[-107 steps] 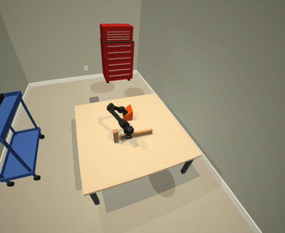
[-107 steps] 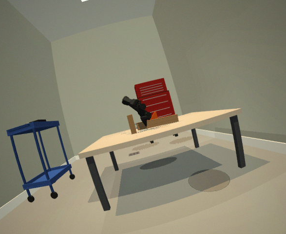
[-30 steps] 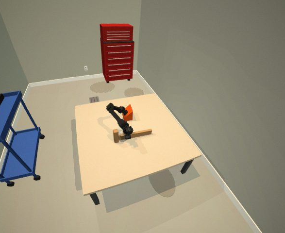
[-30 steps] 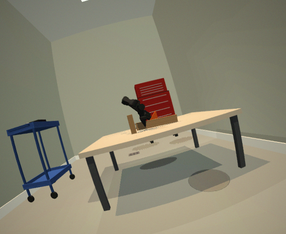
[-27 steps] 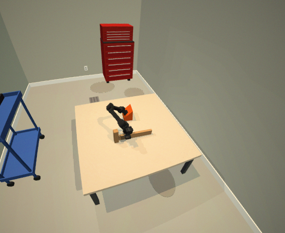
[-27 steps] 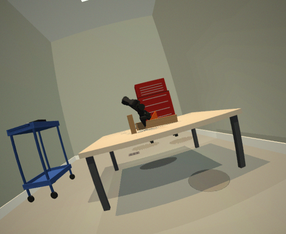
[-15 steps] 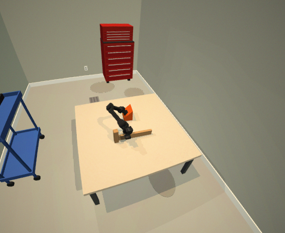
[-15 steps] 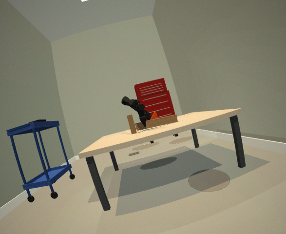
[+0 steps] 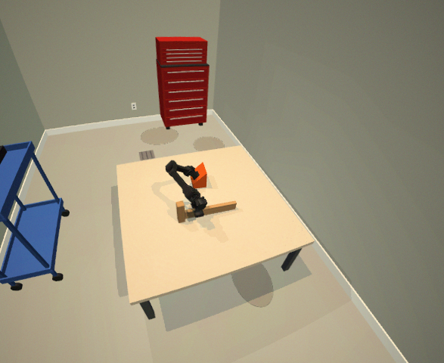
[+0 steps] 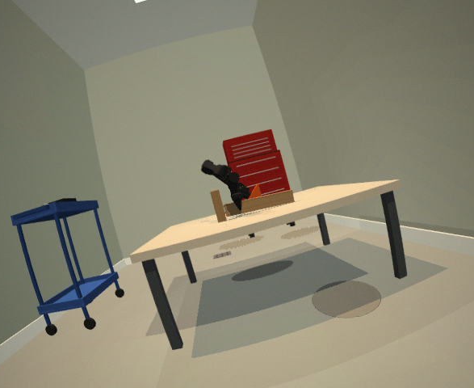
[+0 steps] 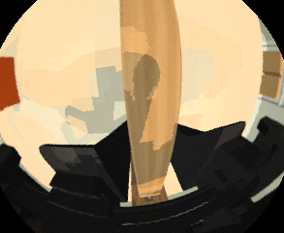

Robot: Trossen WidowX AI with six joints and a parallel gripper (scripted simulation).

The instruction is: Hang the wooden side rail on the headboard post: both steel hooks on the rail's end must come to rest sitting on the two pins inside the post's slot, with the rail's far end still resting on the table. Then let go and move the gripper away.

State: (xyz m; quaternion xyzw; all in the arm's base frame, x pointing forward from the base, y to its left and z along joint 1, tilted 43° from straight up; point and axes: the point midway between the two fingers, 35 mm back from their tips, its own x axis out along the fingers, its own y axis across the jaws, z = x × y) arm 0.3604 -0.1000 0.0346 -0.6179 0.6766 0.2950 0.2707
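My gripper tip is 110 mm to the left of the upright headboard post and 40 mm below it.
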